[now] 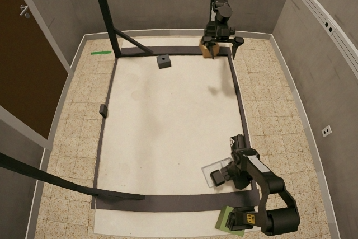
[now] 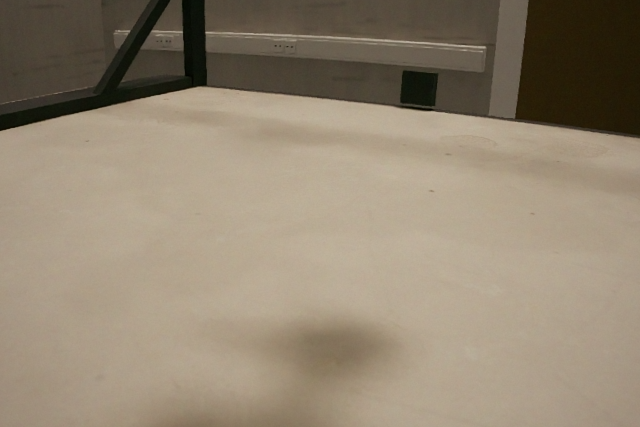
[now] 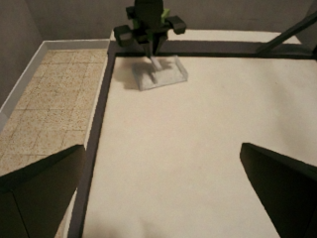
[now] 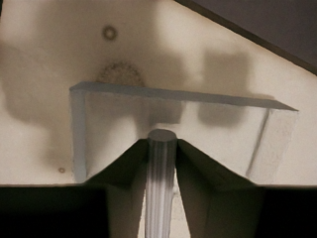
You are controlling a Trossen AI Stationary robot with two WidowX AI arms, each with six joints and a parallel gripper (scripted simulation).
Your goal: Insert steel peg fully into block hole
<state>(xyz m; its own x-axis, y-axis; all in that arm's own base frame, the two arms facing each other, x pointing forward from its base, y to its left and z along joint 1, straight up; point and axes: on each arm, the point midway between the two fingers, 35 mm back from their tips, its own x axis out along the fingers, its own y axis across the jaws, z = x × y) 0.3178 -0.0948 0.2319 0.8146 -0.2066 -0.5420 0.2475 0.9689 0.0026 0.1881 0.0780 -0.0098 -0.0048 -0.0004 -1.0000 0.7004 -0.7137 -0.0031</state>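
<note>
Right now the clear flat plate is 8 cm below my right hand, 3 cm behind it and 2 cm to the left of it. From my right hand the other things lie so: dark grey block: 69 cm to the left, 29 cm behind, 5 cm below; steel peg: 3 cm to the left, 3 cm below, 1 cm behind.
The steel peg lies 440 mm to the right of my left hand and 260 mm below it. From my left hand the other things lie so: clear flat plate (450 mm to the right, 310 mm below, 10 mm behind); then dark grey block (280 mm below, 280 mm behind, 220 mm to the left).
</note>
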